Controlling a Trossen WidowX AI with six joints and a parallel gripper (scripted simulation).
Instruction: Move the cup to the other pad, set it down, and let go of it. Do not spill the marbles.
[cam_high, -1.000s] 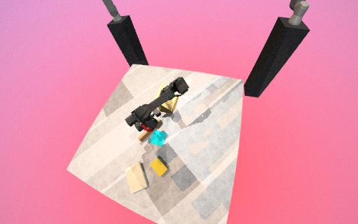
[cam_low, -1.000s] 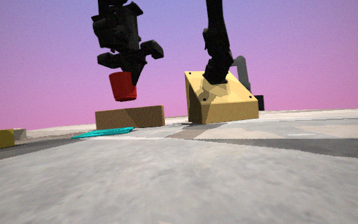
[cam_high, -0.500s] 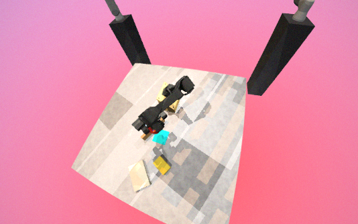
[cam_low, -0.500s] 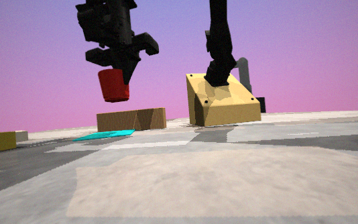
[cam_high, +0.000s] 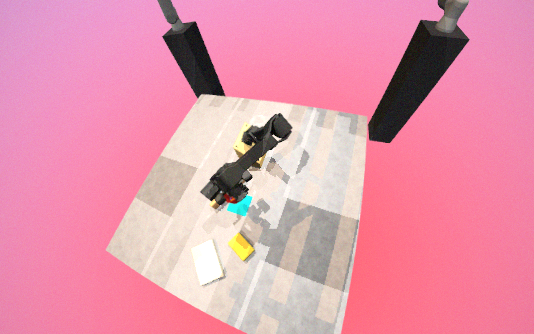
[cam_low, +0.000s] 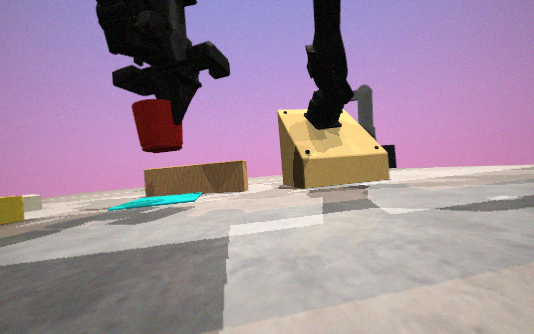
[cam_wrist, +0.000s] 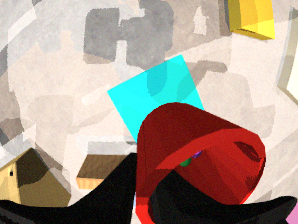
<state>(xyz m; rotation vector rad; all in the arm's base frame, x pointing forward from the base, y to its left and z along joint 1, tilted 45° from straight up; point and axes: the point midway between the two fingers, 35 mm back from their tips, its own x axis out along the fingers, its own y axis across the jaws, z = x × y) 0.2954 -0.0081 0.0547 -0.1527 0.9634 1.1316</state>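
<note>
Now: gripper tip 30 mm short of the cyan pad, 20 mm to the left of it and 130 mm above it. The rest, counted from my gripper tip: pale blue pad (60 mm behind, 160 mm to the right, 130 mm below); then red cup (20 mm ahead, 20 mm to the right); then wooden bar (20 mm behind, 90 mm to the right, 100 mm below).
</note>
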